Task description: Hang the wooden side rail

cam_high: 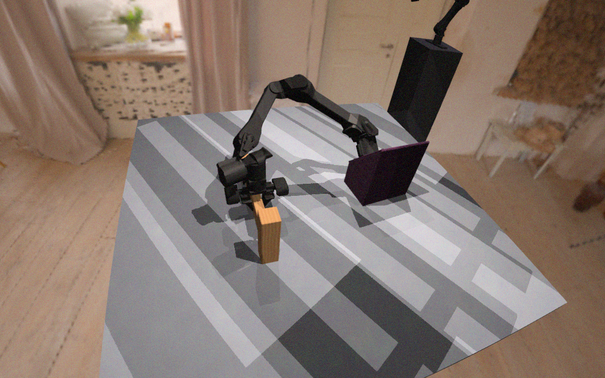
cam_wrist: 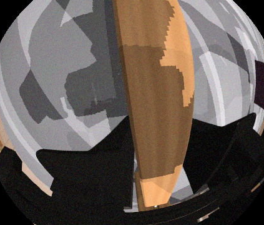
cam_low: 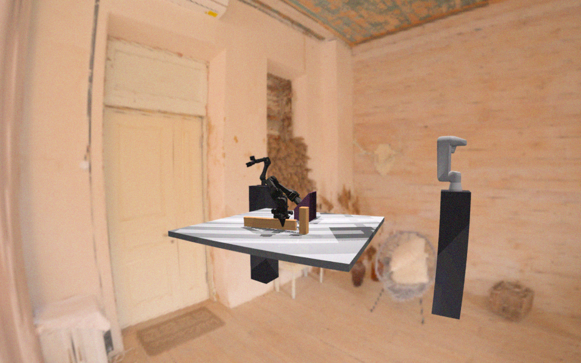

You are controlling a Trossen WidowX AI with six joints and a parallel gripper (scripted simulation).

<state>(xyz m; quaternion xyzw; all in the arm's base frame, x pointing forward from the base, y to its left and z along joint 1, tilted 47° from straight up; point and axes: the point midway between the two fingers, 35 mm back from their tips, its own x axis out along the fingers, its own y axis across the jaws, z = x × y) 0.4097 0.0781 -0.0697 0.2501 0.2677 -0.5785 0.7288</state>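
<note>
Now: the wooden headboard post 150 mm to the left of my gripper tip, 60 mm above it and 10 mm behind it.
</note>
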